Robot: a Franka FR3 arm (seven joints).
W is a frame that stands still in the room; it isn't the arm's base.
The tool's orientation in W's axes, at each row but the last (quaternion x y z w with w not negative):
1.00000, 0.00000, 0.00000, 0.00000
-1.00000, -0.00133, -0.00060, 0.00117
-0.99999, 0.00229, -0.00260, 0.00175
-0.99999, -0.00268, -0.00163, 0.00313
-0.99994, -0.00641, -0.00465, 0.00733
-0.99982, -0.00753, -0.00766, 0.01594
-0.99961, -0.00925, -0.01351, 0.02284
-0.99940, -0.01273, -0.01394, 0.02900
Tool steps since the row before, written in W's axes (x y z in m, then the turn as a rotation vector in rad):
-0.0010, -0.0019, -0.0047, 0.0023, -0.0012, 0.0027
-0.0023, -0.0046, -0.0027, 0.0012, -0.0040, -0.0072
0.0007, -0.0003, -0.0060, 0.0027, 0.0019, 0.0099
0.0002, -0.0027, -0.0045, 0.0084, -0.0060, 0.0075
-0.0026, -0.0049, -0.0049, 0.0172, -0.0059, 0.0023
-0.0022, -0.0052, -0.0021, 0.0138, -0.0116, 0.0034
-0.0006, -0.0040, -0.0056, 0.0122, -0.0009, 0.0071
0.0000, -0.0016, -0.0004, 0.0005, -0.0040, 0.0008
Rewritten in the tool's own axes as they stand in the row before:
-0.0010, 0.0019, 0.0047, 0.0023, 0.0012, -0.0027
-0.0023, 0.0046, 0.0027, 0.0012, 0.0040, 0.0072
0.0007, 0.0003, 0.0060, 0.0027, -0.0019, -0.0099
0.0002, 0.0027, 0.0045, 0.0084, 0.0060, -0.0075
-0.0027, 0.0049, 0.0048, 0.0171, 0.0061, -0.0022
-0.0023, 0.0052, 0.0019, 0.0137, 0.0117, -0.0036
-0.0008, 0.0042, 0.0054, 0.0124, 0.0008, -0.0068
-0.0001, 0.0016, 0.0003, 0.0004, 0.0040, -0.0010

